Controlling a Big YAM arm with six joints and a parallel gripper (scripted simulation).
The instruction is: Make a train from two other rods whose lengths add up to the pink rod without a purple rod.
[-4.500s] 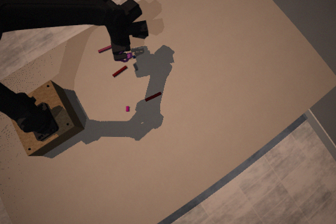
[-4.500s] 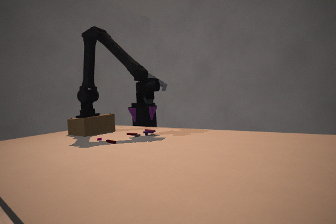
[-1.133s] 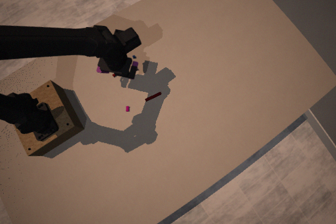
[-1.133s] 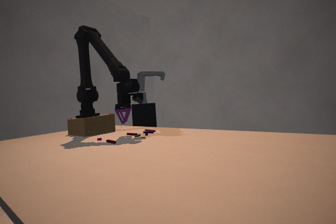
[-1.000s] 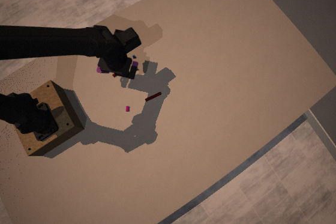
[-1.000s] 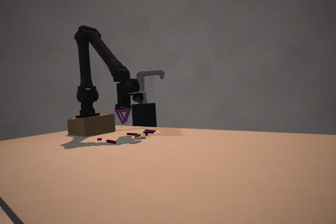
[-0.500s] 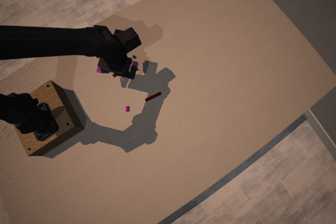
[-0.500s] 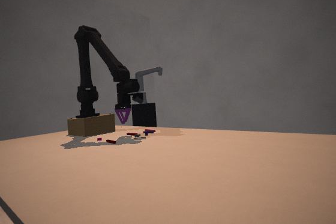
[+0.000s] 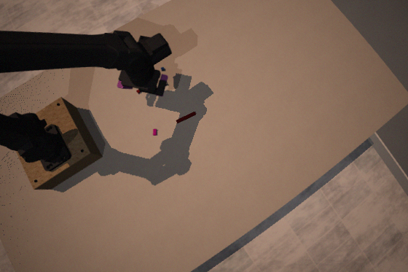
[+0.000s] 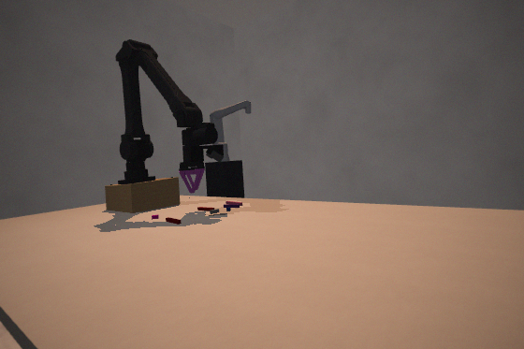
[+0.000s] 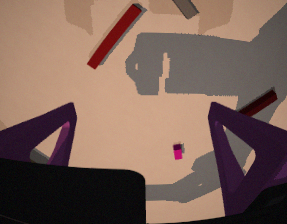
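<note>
Right now the magenta rod is 12 cm to the right of my hand, 7 cm below it and 5 cm behind it. The rest, counted from my hand: grey rod 7 cm below, 7 cm ahead, 2 cm to the left; purple rod 12 cm to the left, 7 cm below, 5 cm ahead; blue rod 9 cm ahead, 7 cm to the left, 7 cm below.
</note>
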